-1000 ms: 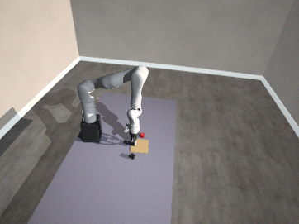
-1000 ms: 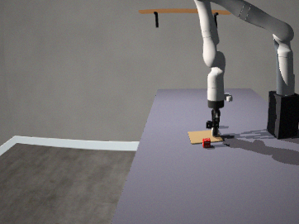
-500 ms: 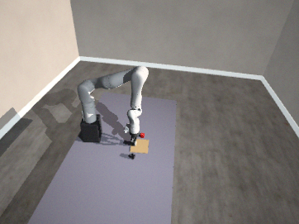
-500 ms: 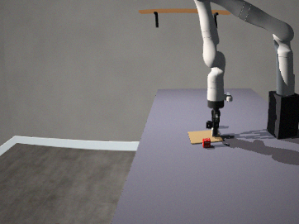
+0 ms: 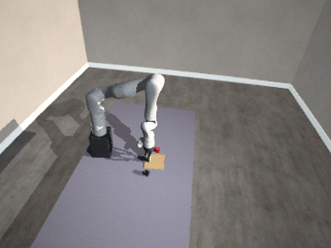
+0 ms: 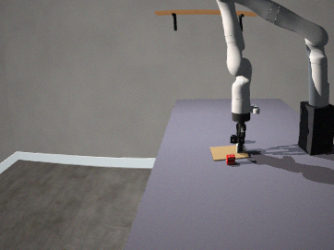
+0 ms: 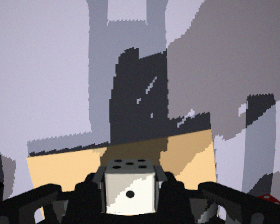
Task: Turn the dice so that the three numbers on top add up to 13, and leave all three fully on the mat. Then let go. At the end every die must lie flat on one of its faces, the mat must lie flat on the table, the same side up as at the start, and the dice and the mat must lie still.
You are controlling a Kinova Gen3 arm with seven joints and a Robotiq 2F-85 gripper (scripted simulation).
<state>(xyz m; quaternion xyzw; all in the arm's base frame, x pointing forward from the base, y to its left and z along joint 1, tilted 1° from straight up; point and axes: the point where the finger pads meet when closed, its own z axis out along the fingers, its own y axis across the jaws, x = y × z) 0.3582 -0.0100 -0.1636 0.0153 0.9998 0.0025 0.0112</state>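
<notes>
Right now my hand is right at the white die. Also, from my hand: black die 20 mm ahead, 130 mm to the right, 10 mm below; tan mat 50 mm ahead, 20 mm below; red die 40 mm ahead, 110 mm to the left, 10 mm below.
</notes>
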